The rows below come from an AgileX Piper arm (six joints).
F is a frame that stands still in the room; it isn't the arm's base.
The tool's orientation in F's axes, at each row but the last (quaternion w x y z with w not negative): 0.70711 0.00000 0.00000 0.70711; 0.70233 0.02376 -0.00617 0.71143; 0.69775 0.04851 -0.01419 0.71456; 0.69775 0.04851 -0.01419 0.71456; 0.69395 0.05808 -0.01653 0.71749; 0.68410 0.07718 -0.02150 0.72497; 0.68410 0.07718 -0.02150 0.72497; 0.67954 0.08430 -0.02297 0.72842; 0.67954 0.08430 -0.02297 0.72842; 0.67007 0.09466 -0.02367 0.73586; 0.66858 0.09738 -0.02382 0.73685; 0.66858 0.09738 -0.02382 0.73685
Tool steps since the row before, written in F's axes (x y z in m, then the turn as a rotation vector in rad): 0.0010 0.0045 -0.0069 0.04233 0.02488 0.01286; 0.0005 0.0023 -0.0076 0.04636 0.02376 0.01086; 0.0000 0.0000 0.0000 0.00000 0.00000 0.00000; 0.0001 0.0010 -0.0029 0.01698 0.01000 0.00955; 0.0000 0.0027 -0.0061 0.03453 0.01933 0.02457; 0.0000 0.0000 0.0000 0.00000 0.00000 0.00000; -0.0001 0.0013 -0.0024 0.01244 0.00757 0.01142; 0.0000 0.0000 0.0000 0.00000 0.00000 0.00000; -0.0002 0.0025 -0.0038 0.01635 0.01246 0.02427; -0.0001 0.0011 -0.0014 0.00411 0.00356 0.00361; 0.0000 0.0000 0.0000 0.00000 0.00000 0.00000; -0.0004 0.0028 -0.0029 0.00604 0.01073 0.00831
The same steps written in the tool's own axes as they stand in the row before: 0.0045 -0.0010 -0.0069 0.02488 -0.04233 0.01286; 0.0020 -0.0007 -0.0077 0.02363 -0.04639 0.01101; 0.0000 0.0000 0.0000 0.00000 0.00000 0.00000; 0.0007 -0.0003 -0.0030 0.01044 -0.01676 0.00946; 0.0020 -0.0004 -0.0063 0.02078 -0.03376 0.02446; 0.0000 0.0000 0.0000 0.00000 0.00000 0.00000; 0.0010 -0.0002 -0.0026 0.00845 -0.01201 0.01126; 0.0000 0.0000 0.0000 0.00000 0.00000 0.00000; 0.0019 -0.0003 -0.0041 0.01501 -0.01522 0.02355; 0.0008 -0.0001 -0.0016 0.00377 -0.00410 0.00341; 0.0000 0.0000 0.0000 0.00000 0.00000 0.00000; 0.0023 -0.0002 -0.0033 0.01145 -0.00631 0.00704
